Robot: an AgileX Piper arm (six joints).
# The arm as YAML. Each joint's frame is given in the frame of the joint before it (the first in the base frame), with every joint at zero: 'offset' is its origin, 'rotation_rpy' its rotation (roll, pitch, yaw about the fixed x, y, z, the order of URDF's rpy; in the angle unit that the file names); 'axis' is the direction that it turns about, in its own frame. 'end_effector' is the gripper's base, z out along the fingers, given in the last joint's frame.
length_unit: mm
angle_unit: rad
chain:
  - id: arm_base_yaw
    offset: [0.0, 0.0, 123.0]
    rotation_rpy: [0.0, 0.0, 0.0]
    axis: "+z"
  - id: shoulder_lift
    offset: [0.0, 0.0, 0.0]
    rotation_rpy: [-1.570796, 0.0, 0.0]
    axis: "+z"
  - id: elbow
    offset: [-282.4, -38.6, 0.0]
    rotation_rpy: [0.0, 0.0, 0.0]
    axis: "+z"
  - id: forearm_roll
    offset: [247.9, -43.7, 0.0]
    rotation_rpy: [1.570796, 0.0, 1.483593]
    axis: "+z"
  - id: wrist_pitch
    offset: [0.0, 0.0, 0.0]
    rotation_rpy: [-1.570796, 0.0, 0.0]
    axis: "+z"
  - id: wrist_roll
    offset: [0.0, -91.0, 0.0]
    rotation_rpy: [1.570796, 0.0, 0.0]
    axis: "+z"
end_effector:
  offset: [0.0, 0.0, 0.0]
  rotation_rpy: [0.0, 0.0, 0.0]
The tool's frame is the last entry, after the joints.
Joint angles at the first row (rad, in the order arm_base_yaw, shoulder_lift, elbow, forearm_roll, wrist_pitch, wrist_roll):
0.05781, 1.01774, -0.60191, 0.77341, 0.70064, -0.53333
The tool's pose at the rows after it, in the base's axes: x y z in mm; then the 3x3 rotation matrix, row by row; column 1 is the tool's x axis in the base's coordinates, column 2 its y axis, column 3 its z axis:
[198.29 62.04 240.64], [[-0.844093 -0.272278 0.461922], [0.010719 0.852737 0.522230], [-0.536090 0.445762 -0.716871]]
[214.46 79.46 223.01], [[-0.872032 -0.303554 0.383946], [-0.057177 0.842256 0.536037], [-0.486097 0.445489 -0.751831]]
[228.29 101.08 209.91], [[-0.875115 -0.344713 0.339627], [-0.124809 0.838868 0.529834], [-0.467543 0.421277 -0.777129]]
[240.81 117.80 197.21], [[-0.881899 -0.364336 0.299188], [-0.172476 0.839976 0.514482], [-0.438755 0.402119 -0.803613]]
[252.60 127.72 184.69], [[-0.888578 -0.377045 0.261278], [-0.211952 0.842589 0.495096], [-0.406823 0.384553 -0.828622]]
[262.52 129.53 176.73], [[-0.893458 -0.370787 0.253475], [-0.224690 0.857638 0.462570], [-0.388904 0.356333 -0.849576]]
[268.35 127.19 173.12], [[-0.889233 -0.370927 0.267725], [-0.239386 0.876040 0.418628], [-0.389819 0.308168 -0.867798]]
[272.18 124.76 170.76], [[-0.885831 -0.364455 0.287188], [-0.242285 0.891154 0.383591], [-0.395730 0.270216 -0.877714]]
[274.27 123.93 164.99], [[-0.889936 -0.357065 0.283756], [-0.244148 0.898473 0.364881], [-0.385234 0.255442 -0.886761]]
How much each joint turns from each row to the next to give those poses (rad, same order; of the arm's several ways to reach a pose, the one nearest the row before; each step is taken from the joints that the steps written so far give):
0.03483, 0.14139, -0.01124, 0.07848, -0.01366, -0.08911
0.07663, 0.12576, -0.02995, 0.01673, -0.03422, -0.02913
0.09242, 0.10466, -0.04266, -0.00874, -0.05904, 0.00238
0.05917, 0.09494, -0.04715, -0.02624, -0.03279, 0.02346
0.02582, 0.08356, -0.04479, -0.03144, -0.00911, 0.01466
0.00343, 0.05093, -0.03251, -0.05575, -0.01448, 0.04152
0.00001, 0.01958, -0.01524, -0.08448, -0.02486, 0.05711
0.00002, 0.01016, -0.00591, -0.06632, -0.02700, 0.05154
-0.00001, 0.01942, -0.00082, -0.02574, -0.01329, 0.02069

